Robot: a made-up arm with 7 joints.
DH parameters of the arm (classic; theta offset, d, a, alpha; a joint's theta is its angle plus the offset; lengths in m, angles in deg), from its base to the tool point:
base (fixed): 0 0.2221 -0.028 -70
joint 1: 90 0.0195 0.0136 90
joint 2: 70 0.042 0.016 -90
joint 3: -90 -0.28 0.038 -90
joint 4: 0 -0.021 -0.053 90
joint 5: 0 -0.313 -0.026 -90
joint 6: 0 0.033 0.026 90
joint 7: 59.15 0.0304 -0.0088 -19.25
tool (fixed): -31.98 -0.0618 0 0
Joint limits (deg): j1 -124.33..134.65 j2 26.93..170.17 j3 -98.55..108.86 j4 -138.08..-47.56 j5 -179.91..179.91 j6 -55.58..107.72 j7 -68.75..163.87
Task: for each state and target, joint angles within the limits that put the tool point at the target. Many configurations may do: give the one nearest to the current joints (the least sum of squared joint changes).
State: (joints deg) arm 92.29 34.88 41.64 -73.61 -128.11 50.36 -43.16
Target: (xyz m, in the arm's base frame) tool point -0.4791 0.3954 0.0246
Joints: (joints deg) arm 87.00 30.26 36.39 -56.05 -127.50 47.68 -39.44
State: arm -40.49 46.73 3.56 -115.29 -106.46 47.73 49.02
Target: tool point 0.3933 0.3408 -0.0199
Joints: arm 1.72 45.10 9.13 -77.37 -105.43 47.16 46.78
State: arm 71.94 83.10 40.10 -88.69 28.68 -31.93 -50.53
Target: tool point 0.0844 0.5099 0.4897
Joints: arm 45.93 89.18 95.08 -66.60 29.41 -25.34 -54.06
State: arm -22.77 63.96 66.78 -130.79 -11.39 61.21 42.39
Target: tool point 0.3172 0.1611 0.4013
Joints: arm -8.68 65.42 26.86 -132.69 -8.63 60.73 40.37
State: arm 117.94 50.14 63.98 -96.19 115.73 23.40 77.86
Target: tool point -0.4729 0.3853 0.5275
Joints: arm 133.66 40.45 66.33 -58.78 113.40 28.18 79.43
